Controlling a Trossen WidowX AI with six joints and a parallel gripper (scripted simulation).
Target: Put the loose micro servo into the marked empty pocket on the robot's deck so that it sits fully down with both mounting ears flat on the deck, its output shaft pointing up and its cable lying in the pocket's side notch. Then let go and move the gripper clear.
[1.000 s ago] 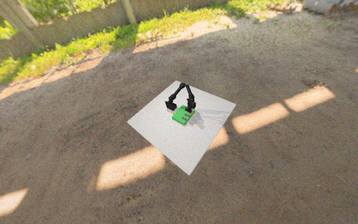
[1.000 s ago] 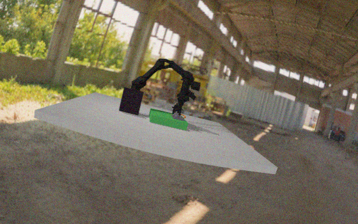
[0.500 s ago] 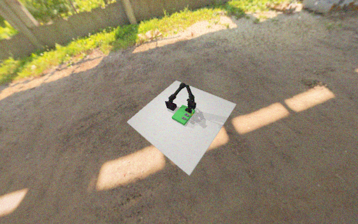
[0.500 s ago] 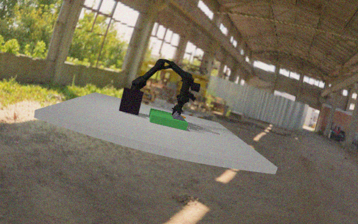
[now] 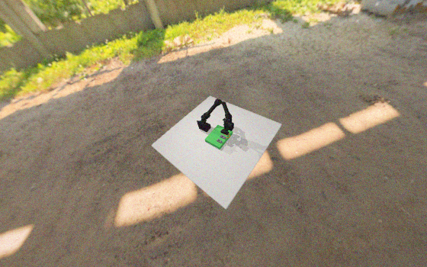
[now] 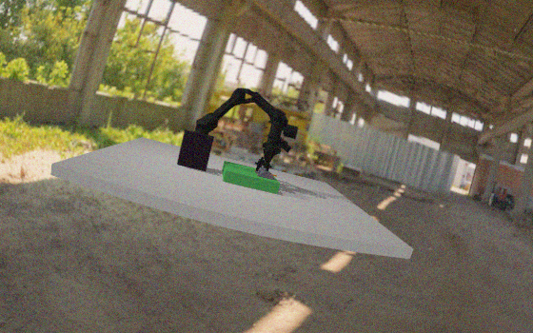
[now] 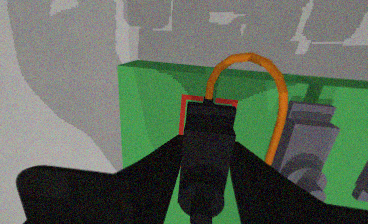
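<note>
Now: the green deck 130 mm behind my gripper tip, 70 mm to the right of it and 60 mm below it.
</note>
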